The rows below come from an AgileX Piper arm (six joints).
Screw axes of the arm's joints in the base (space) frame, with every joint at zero. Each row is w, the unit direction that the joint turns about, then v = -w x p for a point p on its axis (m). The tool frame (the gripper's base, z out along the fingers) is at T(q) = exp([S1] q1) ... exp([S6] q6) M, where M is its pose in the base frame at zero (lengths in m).
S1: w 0 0 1 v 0 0 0
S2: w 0 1 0 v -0.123 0 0
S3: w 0 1 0 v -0.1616 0 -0.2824
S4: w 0.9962 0 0.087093 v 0 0.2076 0
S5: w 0 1 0 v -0.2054 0 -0.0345
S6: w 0.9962 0 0.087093 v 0 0.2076 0
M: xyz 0.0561 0 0.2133 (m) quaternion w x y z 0.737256 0 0.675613 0
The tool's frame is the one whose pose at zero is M.
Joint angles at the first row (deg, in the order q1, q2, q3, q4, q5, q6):
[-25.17, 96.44, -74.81, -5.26, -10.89, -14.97]
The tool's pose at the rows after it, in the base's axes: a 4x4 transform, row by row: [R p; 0 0 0 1], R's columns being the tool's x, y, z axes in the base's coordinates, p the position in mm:
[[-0.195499, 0.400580, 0.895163, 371.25], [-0.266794, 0.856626, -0.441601, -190.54], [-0.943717, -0.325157, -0.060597, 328.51], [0, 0, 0, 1]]
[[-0.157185, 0.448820, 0.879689, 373.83], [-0.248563, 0.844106, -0.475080, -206.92], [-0.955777, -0.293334, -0.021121, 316.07], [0, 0, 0, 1]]
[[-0.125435, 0.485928, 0.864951, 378.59], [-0.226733, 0.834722, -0.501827, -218.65], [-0.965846, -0.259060, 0.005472, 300.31], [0, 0, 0, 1]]
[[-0.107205, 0.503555, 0.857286, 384.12], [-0.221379, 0.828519, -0.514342, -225.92], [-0.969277, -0.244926, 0.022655, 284.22], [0, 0, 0, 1]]
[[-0.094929, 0.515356, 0.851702, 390.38], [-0.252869, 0.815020, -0.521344, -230.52], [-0.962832, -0.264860, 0.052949, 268.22], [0, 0, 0, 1]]
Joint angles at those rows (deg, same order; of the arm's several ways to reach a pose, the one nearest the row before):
[-27.42, 99.04, -74.81, -4.27, -15.80, -14.97]
[-29.13, 101.81, -74.81, -2.12, -20.80, -15.09]
[-29.98, 104.86, -74.81, 0.33, -25.37, -15.32]
[-30.33, 107.75, -74.81, 1.29, -29.24, -15.32]
[-30.33, 110.74, -74.81, 2.03, -33.98, -17.13]

